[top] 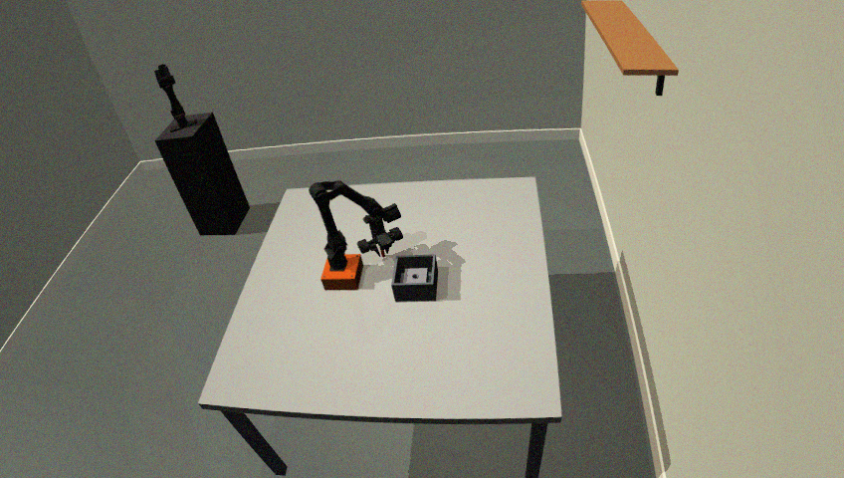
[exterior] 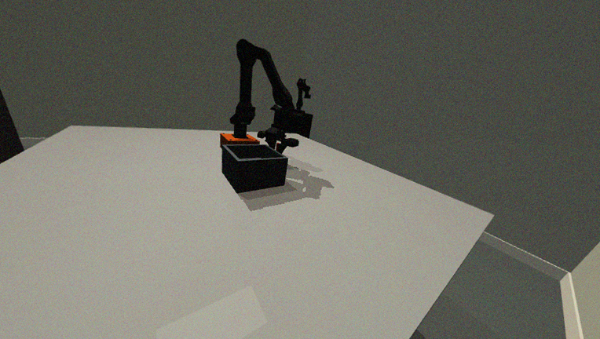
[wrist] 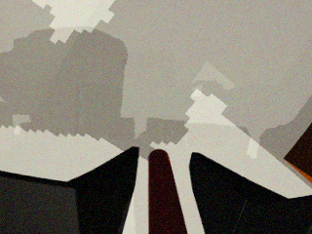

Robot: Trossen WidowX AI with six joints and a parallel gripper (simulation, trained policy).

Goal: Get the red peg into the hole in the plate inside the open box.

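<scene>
Right now the red peg is 20 mm above my gripper tip and 10 mm to the left of it. The rest, counted from my gripper tip: dark box (160 mm to the right, 160 mm ahead, 10 mm above); then pale plate (160 mm to the right, 160 mm ahead, 30 mm above).
</scene>
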